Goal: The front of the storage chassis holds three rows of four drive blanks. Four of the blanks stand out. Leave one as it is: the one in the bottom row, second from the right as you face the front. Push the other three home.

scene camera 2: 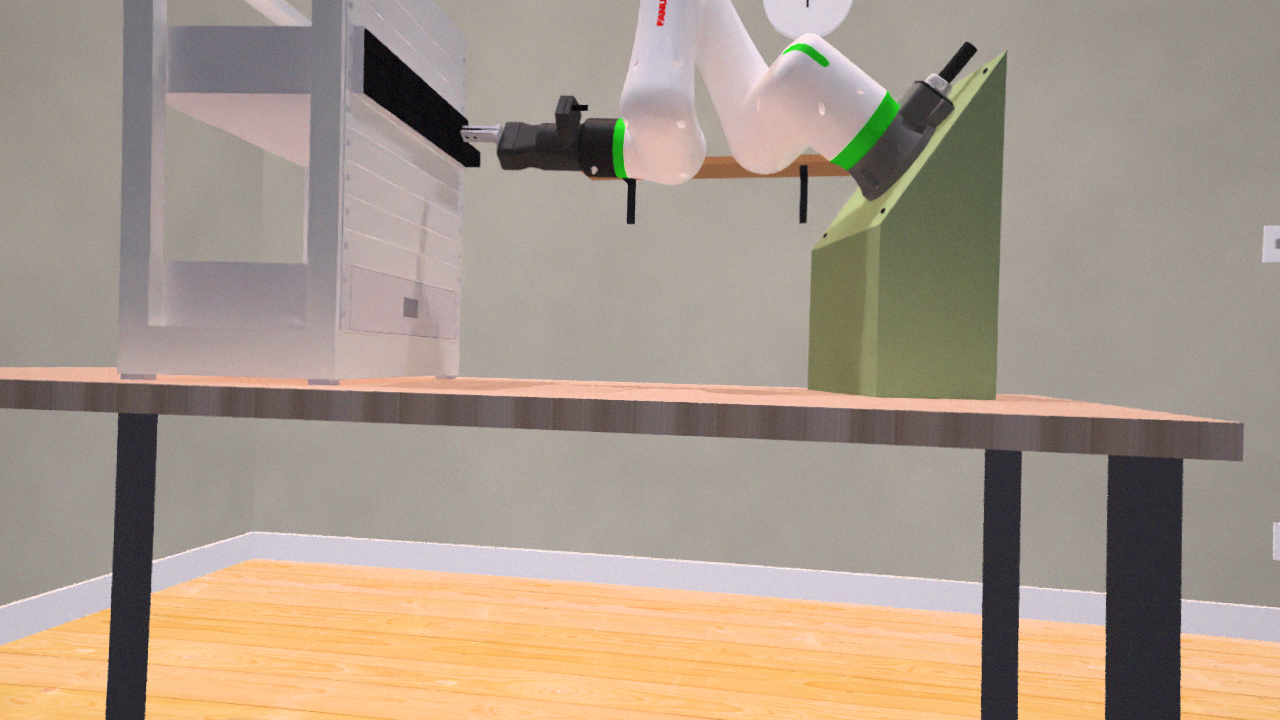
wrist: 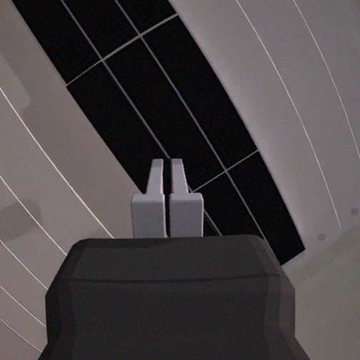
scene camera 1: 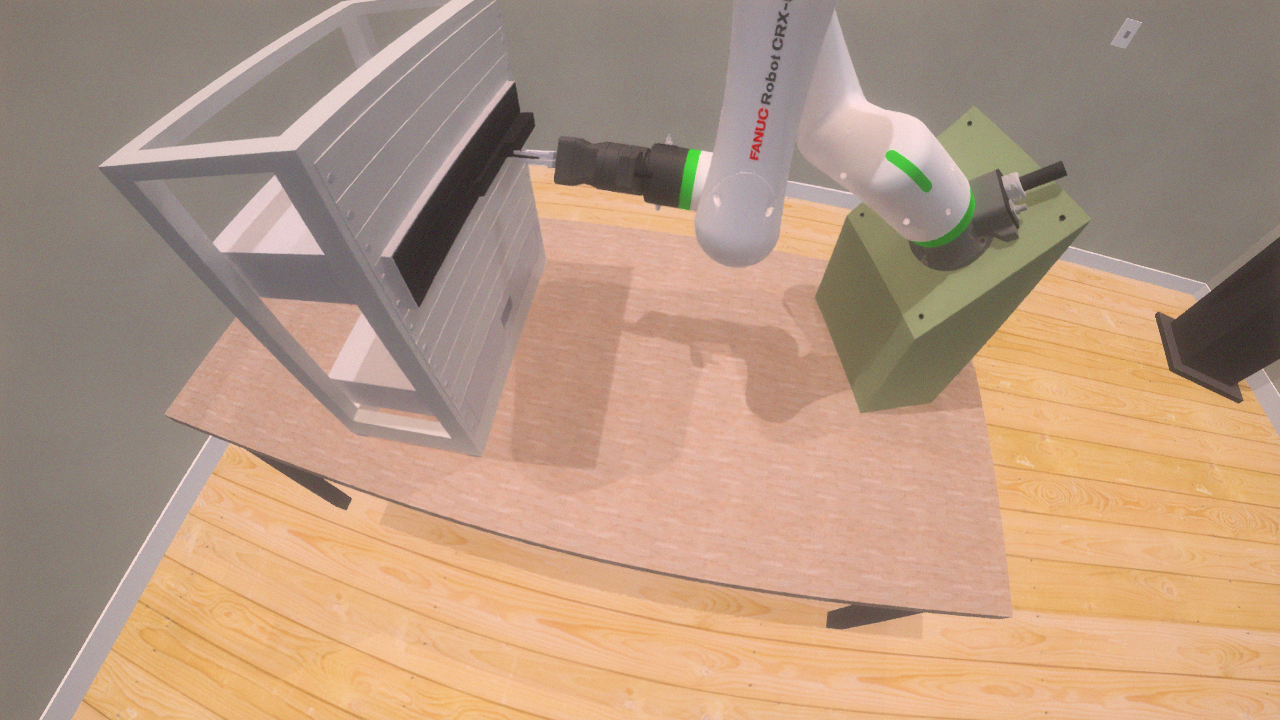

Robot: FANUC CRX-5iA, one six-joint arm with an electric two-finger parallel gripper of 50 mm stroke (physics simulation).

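Pixels of known places: gripper, fingertip midpoint: [scene camera 2: 463, 133] [scene camera 1: 515, 155]; arm's base at its link origin: [scene camera 2: 901, 162] [scene camera 1: 951, 228].
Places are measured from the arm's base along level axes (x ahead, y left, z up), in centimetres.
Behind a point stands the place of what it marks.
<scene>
The black drive blanks [scene camera 1: 447, 214] @[x 63.0, y 42.3, z 6.5 cm] [scene camera 2: 402, 89] @[x 63.1, y 42.1, z 6.7 cm] [wrist: 145, 95] form a band across the grey chassis front [scene camera 1: 474, 286] @[x 65.3, y 40.7, z -10.0 cm] [scene camera 2: 393, 214] @[x 65.2, y 41.2, z -11.2 cm]. In scene camera 1, a blank [scene camera 1: 526, 127] @[x 70.6, y 16.3, z 4.3 cm] stands out at the far, right-hand end, and a darker step [scene camera 1: 488, 180] @[x 66.8, y 30.8, z 3.4 cm] shows lower along the band. In scene camera 2, a black part [scene camera 2: 471, 159] @[x 70.3, y 17.0, z 2.6 cm] juts out low at the far end. My gripper [scene camera 1: 516, 154] @[x 65.7, y 25.0, z 4.7 cm] [scene camera 2: 463, 133] @[x 65.7, y 25.0, z 4.7 cm] [wrist: 167, 177] is shut and empty, its tips close in front of the band's far part. Contact cannot be told. The gripper hides part of the lower row in the wrist view.
The open-framed chassis stands on the table [scene camera 1: 760, 501] @[x 11.6, y 41.1, z -36.1 cm] [scene camera 2: 671, 416] @[x 11.3, y 56.7, z -37.7 cm]. The arm's green pedestal [scene camera 1: 904, 349] @[x -0.1, y 14.9, z -15.3 cm] [scene camera 2: 930, 295] @[x -6.7, y 11.0, z -21.6 cm] stands opposite. Pale ribbed panels [wrist: 280, 65] lie above and below the blanks. A wall shelf [scene camera 2: 742, 167] shows behind the arm.
</scene>
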